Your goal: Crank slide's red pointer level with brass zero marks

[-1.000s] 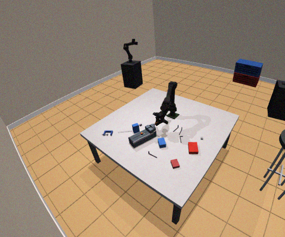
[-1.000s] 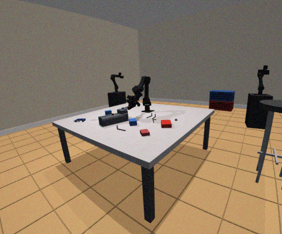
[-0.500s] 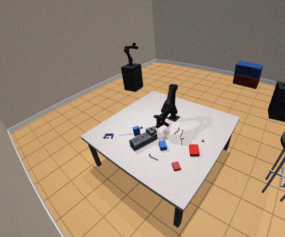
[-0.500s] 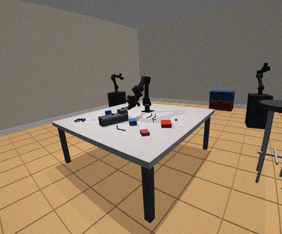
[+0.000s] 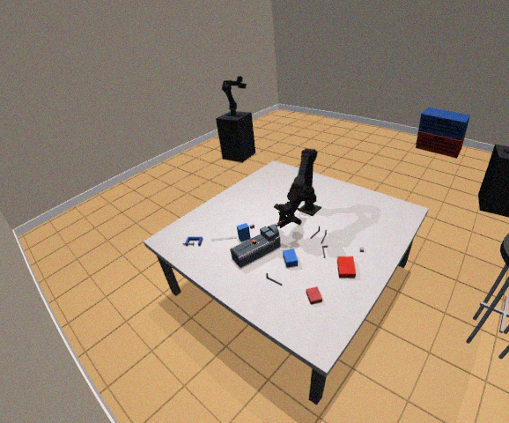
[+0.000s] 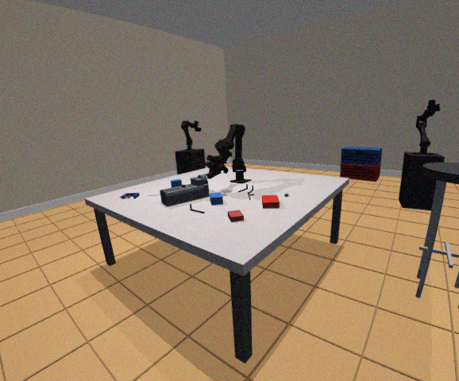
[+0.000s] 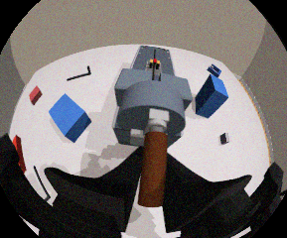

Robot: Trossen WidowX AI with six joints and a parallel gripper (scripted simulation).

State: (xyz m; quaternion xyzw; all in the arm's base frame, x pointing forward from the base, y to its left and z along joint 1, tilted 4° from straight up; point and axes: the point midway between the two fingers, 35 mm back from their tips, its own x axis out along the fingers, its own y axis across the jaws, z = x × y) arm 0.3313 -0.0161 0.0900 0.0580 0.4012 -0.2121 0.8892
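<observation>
The brown crank handle lies 20 mm behind my gripper tip, 20 mm above it and 10 mm to the left of it. The rest, counted from my gripper tip: red pointer 150 mm ahead, 70 mm to the right, 10 mm below.
</observation>
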